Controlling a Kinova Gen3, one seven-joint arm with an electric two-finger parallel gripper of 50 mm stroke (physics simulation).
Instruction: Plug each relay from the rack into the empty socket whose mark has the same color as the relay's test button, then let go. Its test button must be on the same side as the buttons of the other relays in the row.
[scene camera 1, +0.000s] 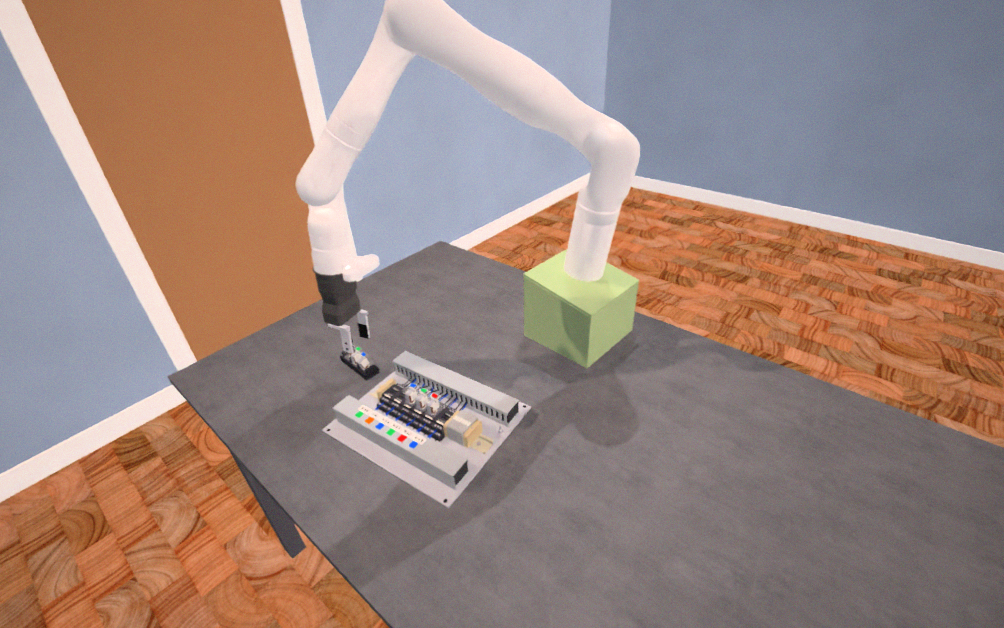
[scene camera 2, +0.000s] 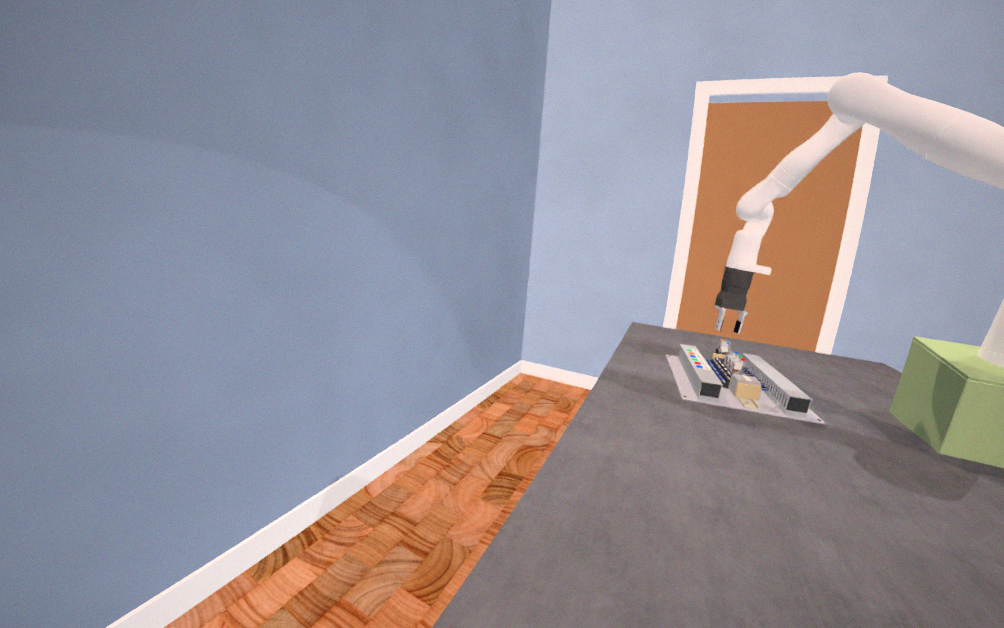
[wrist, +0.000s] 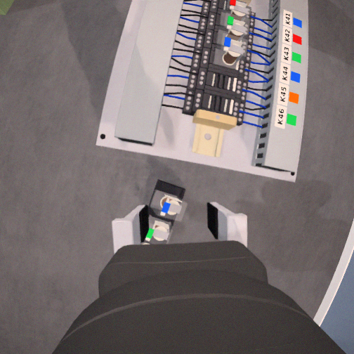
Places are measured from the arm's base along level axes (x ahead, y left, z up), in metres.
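Pixels of known places: gripper, fingertip midpoint: (scene camera 1: 357, 343) (scene camera 2: 727, 331); arm's base, link origin: (scene camera 1: 583, 269).
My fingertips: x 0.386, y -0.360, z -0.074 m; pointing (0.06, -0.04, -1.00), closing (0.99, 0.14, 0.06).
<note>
Ahead of a thing's pixels: the offset from my fingertips to its top centre. "pt": to the spot under its first point. Level surfaces: height alone.
My gripper (scene camera 1: 355, 341) (scene camera 2: 728, 329) (wrist: 177, 216) is open and empty, above the rack. The black rack @(dz -0.064, dx -0.016, dy -0.031 m) (wrist: 170, 188) (scene camera 1: 369, 373) holds a relay with a blue button (wrist: 173, 208) and a relay with a green button (wrist: 161, 230). Both relays are nearer the left finger in the wrist view; the rack's lower end is hidden there. In the row, relays with blue (wrist: 235, 48), green (wrist: 238, 27) and red (wrist: 240, 8) buttons have them on the left. Two sockets, beside K45 (wrist: 222, 81) and K46 (wrist: 220, 104), are empty. The K46 mark (wrist: 291, 120) is green; the K41 mark (wrist: 297, 23) is blue.
Grey wiring ducts @(dz -0.044, dx -0.039, dy +0.215 m) (scene camera 1: 457, 386) (wrist: 150, 75) @(dz -0.044, dx +0.127, dy +0.203 m) (scene camera 1: 399, 442) flank the socket row on a pale panel @(pt dz -0.085, dx +0.174, dy +0.209 m) (scene camera 1: 385, 465) (wrist: 172, 147). A beige end block (wrist: 215, 120) closes the row. The green base block (scene camera 1: 556, 323) (scene camera 2: 951, 399) carries the arm. The dark table @(dz -0.088 m) (scene camera 1: 703, 481) extends around them.
</note>
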